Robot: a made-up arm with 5 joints.
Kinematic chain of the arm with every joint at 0, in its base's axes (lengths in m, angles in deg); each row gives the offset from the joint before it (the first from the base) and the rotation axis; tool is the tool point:
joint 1: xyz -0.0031 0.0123 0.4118 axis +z
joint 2: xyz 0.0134 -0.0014 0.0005 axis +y
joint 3: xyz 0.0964 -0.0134 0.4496 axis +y
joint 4: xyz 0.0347 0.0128 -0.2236 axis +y
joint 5: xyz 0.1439 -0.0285 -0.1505 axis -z
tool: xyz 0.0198 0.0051 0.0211
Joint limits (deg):
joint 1: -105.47..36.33
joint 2: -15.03..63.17
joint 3: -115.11..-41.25
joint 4: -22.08..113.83
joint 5: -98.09..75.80
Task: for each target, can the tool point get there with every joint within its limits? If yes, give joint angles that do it. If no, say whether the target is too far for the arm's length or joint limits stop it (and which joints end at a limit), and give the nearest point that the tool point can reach.
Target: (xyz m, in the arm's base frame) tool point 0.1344 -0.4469 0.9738
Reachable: yes | joints -71.52 -3.98 -77.48 10.96 -34.34
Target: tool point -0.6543 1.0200 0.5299
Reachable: no: too far | nearest point 0.1343 0.1009 0.5854 | short by 1.212 m
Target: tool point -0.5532 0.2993 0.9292
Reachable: no: joint limits stop it (at a limit: joint 1, joint 2, joint 3, joint 4, joint 5) | nearest point -0.0665 -0.0353 1.2283 | short by 0.662 m
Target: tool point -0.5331 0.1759 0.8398
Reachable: no: joint limits stop it (at a limit: joint 1, joint 2, joint 3, joint 4, joint 5) | nearest point -0.0947 -0.1371 0.5771 | short by 0.599 m
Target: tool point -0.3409 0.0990 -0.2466
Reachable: no: joint limits stop it (at a limit: joint 1, joint 2, joint 3) | nearest point -0.1214 -0.2524 0.1421 | short by 0.568 m
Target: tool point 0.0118 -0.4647 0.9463
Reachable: yes | joints -82.75 -1.99 -67.43 -8.56 61.30
